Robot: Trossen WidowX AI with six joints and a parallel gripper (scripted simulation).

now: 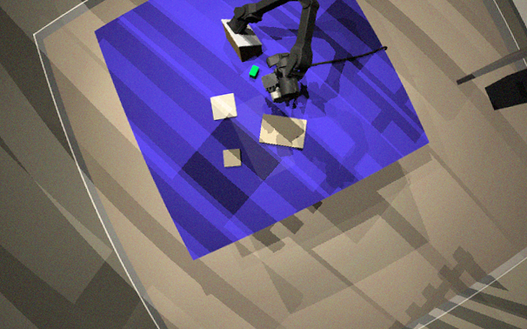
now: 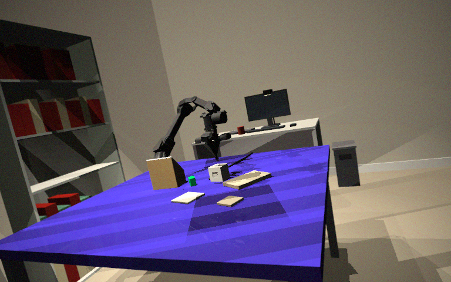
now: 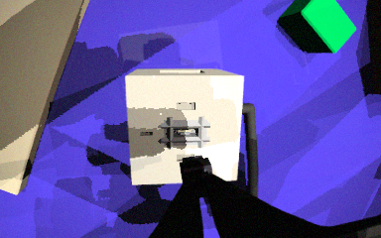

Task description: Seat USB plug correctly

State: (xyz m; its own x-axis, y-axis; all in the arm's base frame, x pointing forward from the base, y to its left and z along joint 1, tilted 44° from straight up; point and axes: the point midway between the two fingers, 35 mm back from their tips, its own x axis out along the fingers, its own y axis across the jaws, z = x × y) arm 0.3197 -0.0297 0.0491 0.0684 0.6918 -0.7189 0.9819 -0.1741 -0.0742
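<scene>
Right now the dark USB plug is 2 cm below my gripper tip. From my gripper tip the other things lie so: large flat tan board 16 cm ahead, 10 cm to the right, 13 cm below; small green block 14 cm behind, 4 cm to the right, 11 cm below; USB socket 1 cm to the right, 7 cm below.
</scene>
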